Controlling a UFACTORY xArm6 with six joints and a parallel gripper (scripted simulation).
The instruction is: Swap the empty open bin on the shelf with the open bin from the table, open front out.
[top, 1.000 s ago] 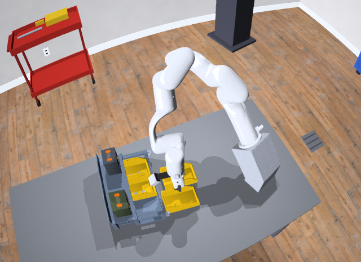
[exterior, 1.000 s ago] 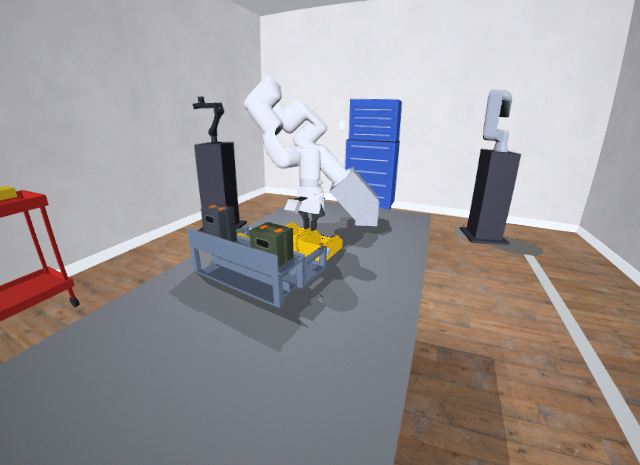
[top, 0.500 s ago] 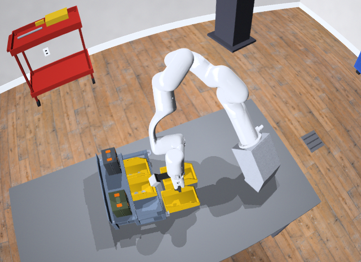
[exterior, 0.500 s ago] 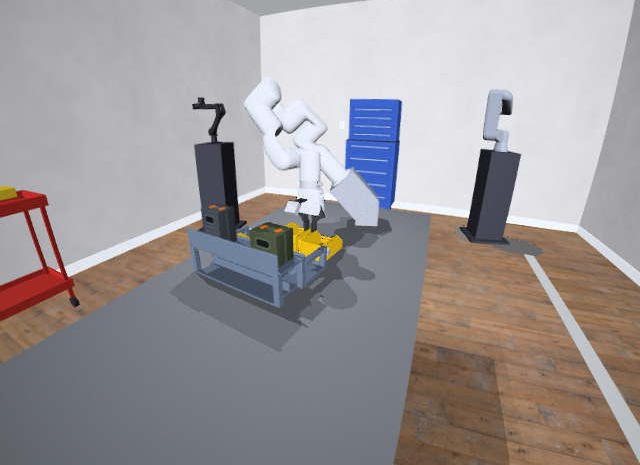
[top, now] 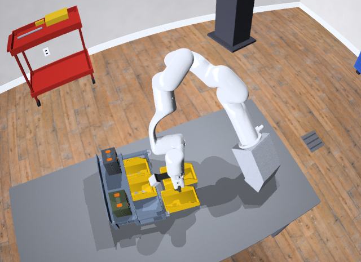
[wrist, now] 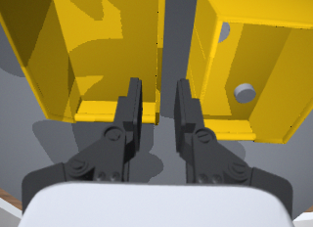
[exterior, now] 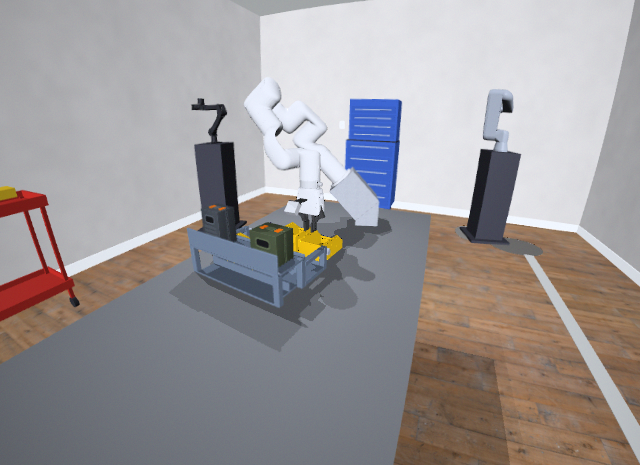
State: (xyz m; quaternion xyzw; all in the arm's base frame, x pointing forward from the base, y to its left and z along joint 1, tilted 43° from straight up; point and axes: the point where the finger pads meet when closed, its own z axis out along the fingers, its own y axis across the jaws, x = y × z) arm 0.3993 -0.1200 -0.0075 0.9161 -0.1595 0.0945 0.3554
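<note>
Now: hand 7 cm short of the shelf lip, 9 cm to the left of it and 9 cm above it. Also, from my hand: olive box 29 cm ahead, 6 cm to the right, 5 cm above; dark grey box 20 cm ahead, 27 cm to the right, 6 cm above.
</note>
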